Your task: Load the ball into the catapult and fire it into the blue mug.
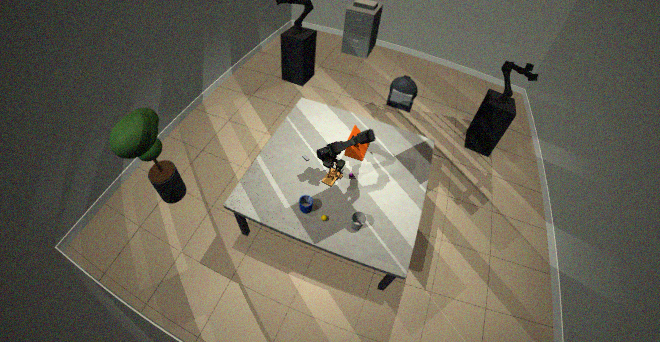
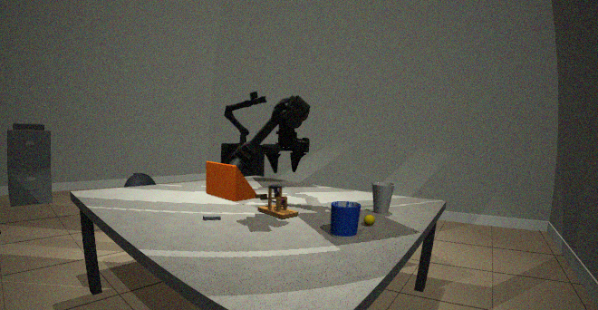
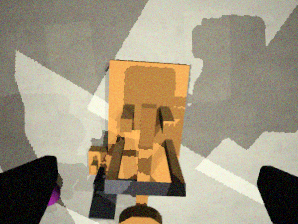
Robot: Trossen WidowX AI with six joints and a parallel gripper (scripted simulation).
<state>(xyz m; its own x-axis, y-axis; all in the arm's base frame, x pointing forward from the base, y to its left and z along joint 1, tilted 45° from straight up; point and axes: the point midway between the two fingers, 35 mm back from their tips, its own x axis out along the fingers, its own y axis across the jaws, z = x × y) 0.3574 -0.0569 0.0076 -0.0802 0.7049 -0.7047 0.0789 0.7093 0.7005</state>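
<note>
Now: gripper tip 120 mm past the purple ball, 130 mm to the right of it and 150 mm above it. The rest, counted from my gripper tip: blue mug 280 mm ahead, 30 mm to the right, 130 mm below; then dark flat object 110 mm behind, 250 mm to the right, 160 mm below; then wooden catapult 70 mm behind, 30 mm to the left, 110 mm below.
</note>
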